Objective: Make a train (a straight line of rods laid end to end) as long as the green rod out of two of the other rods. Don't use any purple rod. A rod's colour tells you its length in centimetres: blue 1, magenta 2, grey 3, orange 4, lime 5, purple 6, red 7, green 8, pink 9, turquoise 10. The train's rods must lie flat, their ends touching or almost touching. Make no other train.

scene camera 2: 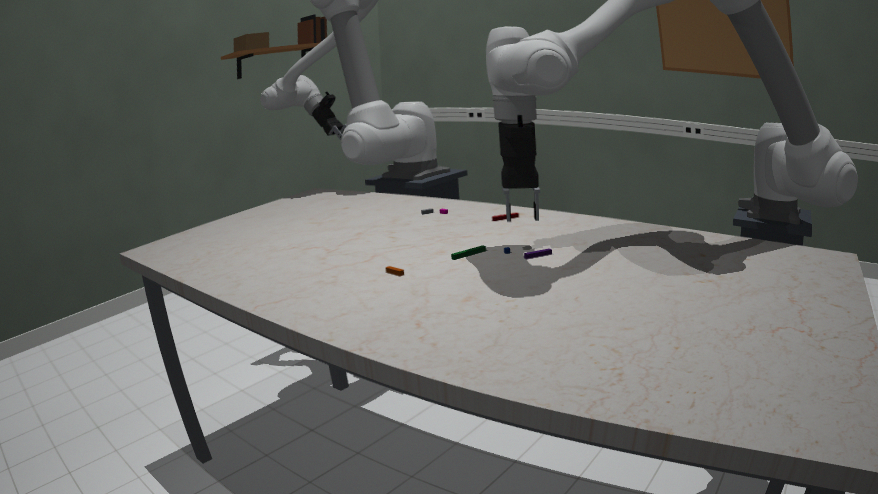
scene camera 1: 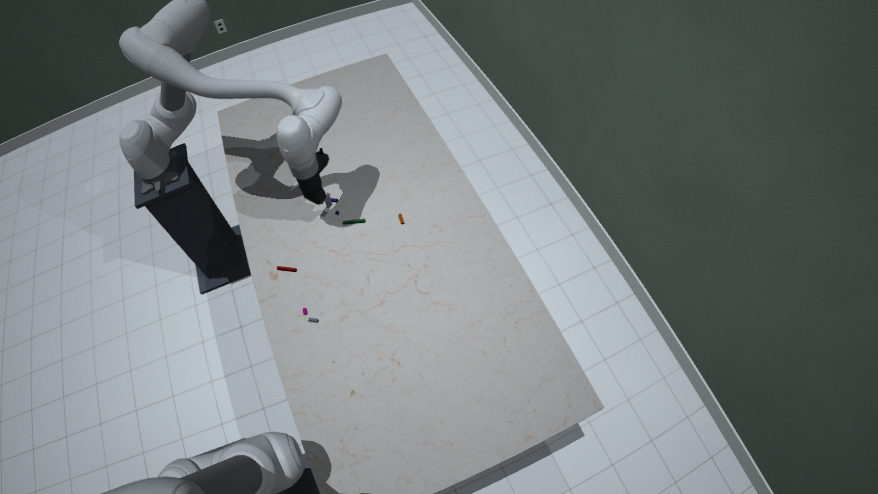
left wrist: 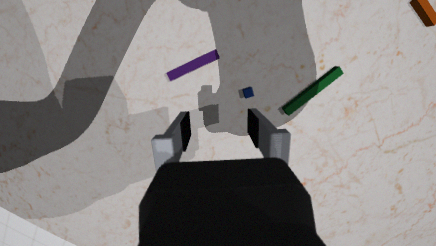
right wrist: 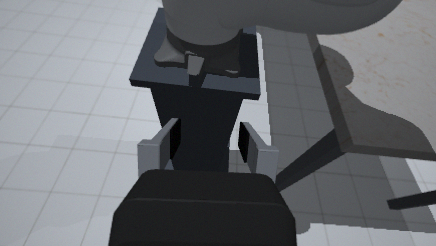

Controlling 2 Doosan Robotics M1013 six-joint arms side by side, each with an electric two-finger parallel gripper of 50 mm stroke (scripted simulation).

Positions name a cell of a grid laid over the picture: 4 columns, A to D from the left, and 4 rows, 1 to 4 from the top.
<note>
In view: my left gripper (scene camera 2: C2), my right gripper (right wrist: B3) and a green rod (left wrist: D2).
My left gripper shows as well in the left wrist view (left wrist: C2). The right wrist view misses the green rod: it is out of frame.
</note>
